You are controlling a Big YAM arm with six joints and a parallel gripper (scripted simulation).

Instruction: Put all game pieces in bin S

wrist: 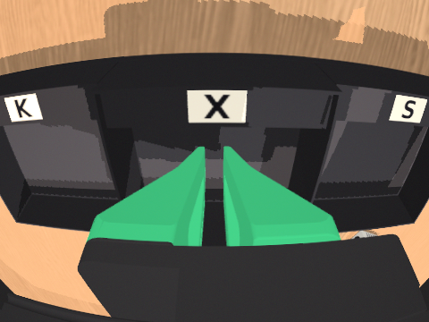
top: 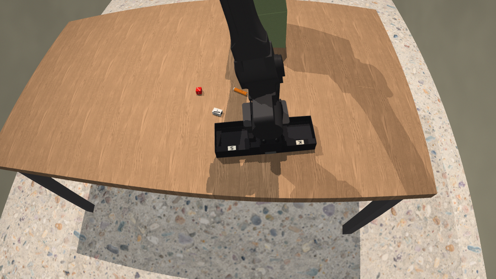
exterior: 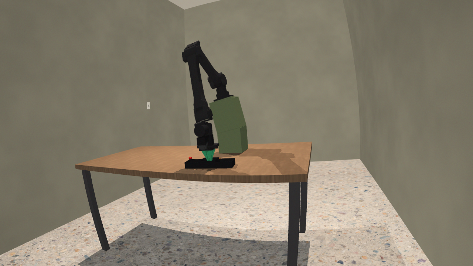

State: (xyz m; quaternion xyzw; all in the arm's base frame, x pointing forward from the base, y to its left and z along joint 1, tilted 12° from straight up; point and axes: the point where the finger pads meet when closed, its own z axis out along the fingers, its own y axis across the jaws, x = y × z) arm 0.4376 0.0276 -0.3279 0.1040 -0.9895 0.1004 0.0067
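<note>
Right now my hand is right at the black bin marked S. Also, from my hand: white domino (100 mm behind, 20 mm to the left, 20 mm below); orange cylinder (140 mm behind, 90 mm to the right, 20 mm below); grey-white sharpener (60 mm behind, 140 mm to the right, 20 mm below).
</note>
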